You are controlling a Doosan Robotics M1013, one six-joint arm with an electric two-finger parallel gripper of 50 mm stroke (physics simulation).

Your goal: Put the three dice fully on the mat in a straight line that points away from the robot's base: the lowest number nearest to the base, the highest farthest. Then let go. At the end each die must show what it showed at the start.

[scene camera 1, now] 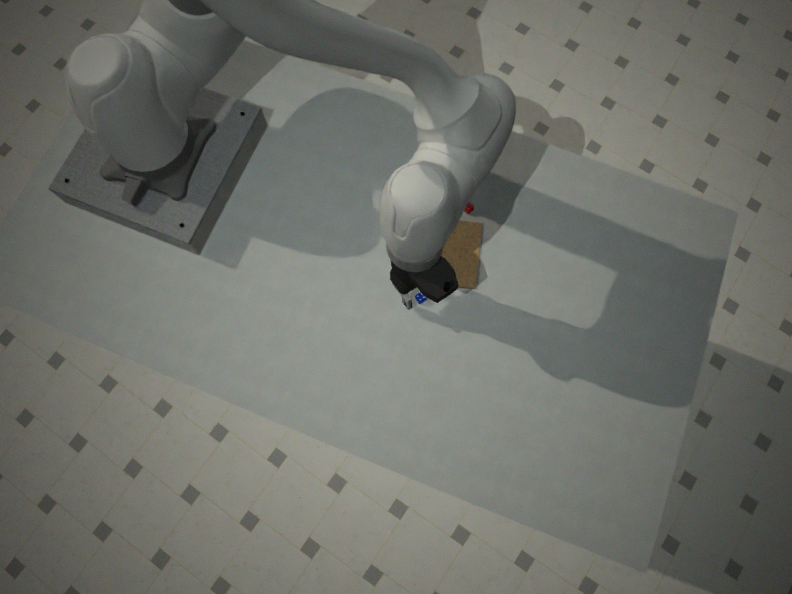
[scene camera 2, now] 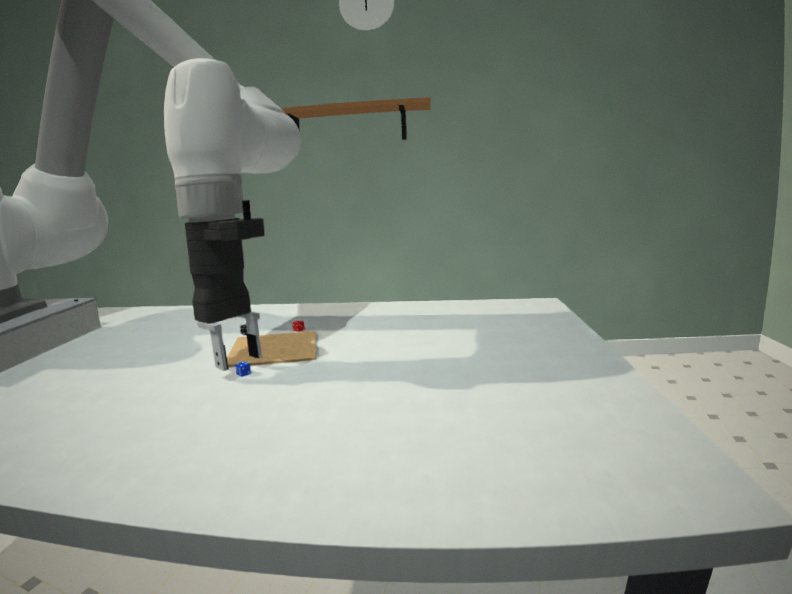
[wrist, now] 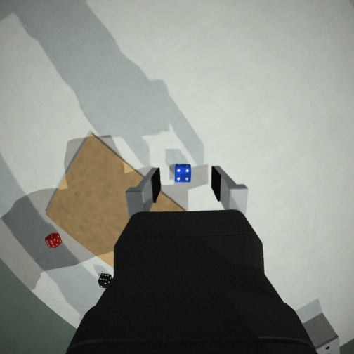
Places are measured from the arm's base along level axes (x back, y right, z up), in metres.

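Pixels of known places: gripper, fingertip midpoint: (scene camera 1: 418,296) (scene camera 2: 239,362); arm's base, origin of the base link: (scene camera 1: 159,150).
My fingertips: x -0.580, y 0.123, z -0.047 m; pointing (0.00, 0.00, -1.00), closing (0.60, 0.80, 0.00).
Ahead of a thing's pixels: the offset from my fingertips to its top centre. Level surfaces: height alone.
The blue die @(dx -0.004, dy -0.001, dz -0.002 m) (scene camera 1: 420,297) (scene camera 2: 243,369) (wrist: 183,173) lies on the table beside the mat; its upper face reads 4 in the wrist view. My gripper (scene camera 1: 422,299) (scene camera 2: 237,360) (wrist: 185,177) is open and empty, low over the table, with the blue die showing between its fingers in the wrist view. The brown square mat @(dx -0.020, dy -0.109, dz -0.014 m) (scene camera 1: 470,268) (scene camera 2: 287,348) (wrist: 92,195) bears no die in its visible part. The red die @(dx -0.042, dy -0.211, dz -0.002 m) (scene camera 1: 468,208) (scene camera 2: 298,326) (wrist: 53,240) lies beyond the mat. The black die @(dx +0.055, dy -0.198, dz -0.002 m) (scene camera 2: 243,329) (wrist: 104,280) is off the mat too, hidden in scene camera 1. Their upper numbers are unclear.
The robot's base plate (scene camera 1: 217,172) (scene camera 2: 51,326) stands on the pale table @(dz -0.018 m) (scene camera 1: 319,358) (scene camera 2: 383,447). The arm hides part of the mat in scene camera 1. Arm shadows cross the table. A wooden shelf (scene camera 2: 358,107) hangs on the wall behind.
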